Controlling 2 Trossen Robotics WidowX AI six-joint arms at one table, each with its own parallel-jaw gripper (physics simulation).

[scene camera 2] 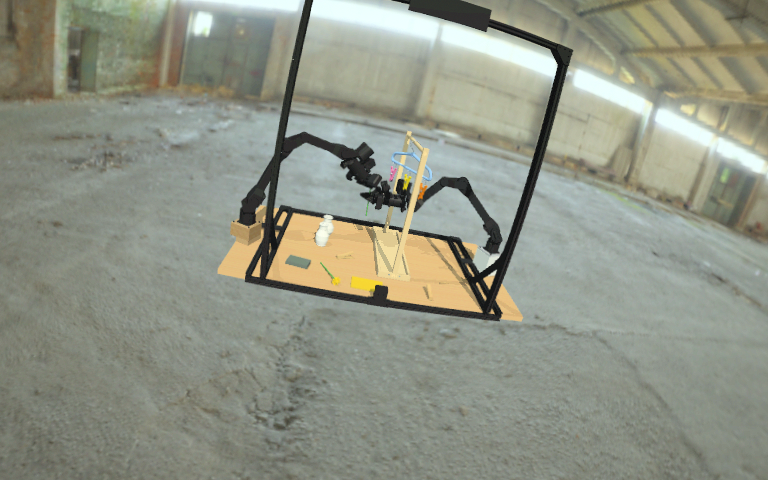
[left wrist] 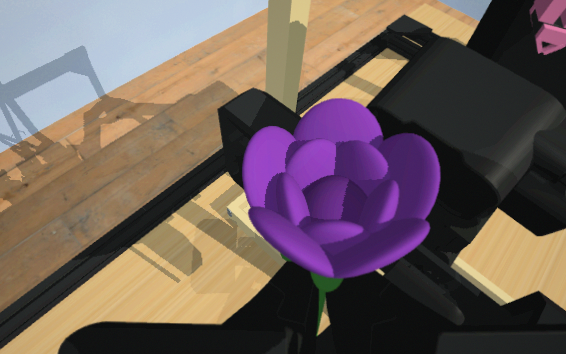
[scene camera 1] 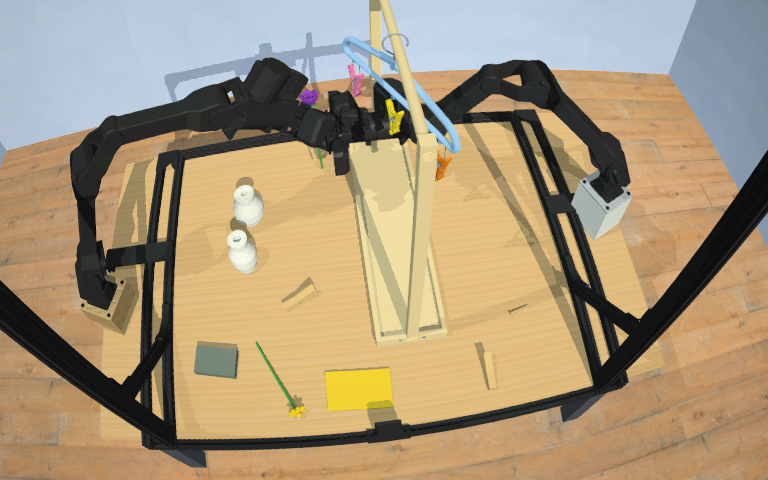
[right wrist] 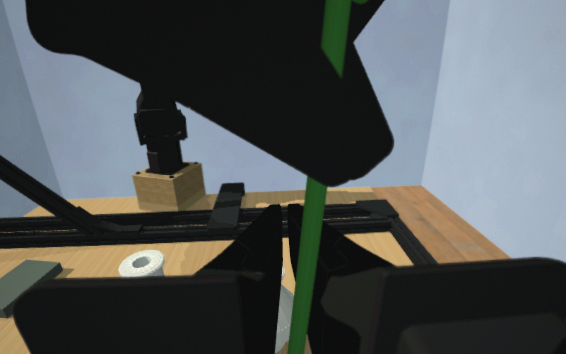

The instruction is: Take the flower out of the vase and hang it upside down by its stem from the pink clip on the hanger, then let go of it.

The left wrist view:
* left gripper: 320, 253
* purple flower: 335, 198, gripped by the left gripper
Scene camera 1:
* left gripper: 316, 115
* right gripper: 293, 136
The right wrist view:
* left gripper: 364, 169
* right gripper: 284, 215
